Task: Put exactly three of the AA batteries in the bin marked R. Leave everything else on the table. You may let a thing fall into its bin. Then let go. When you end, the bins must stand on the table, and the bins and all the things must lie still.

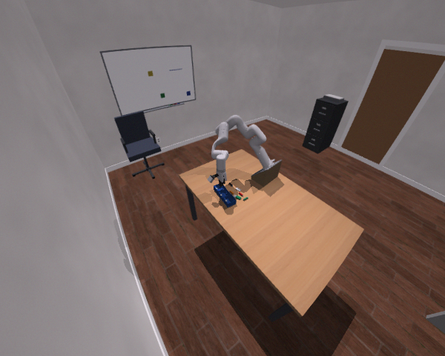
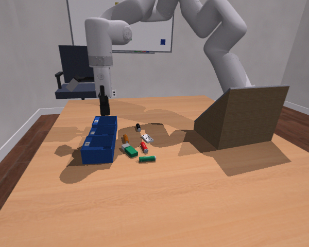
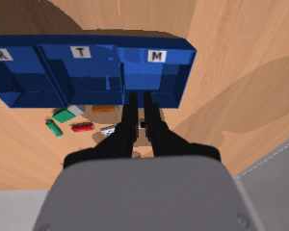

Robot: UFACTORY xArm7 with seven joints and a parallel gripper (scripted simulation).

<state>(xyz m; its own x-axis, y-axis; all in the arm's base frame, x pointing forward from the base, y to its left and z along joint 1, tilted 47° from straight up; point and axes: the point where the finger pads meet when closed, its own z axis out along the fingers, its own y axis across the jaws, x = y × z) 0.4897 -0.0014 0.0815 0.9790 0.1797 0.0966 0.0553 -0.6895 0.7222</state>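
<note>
Now: hand 7 cm to the right of the bin, 7 cm above it and 1 cm short of it. Round my hand: green-and-white block: 13 cm to the left, 9 cm below, 8 cm behind; then orange battery: 9 cm below, 7 cm behind, 6 cm to the left; then black AA battery: 12 cm behind, 9 cm below, 2 cm to the right.
</note>
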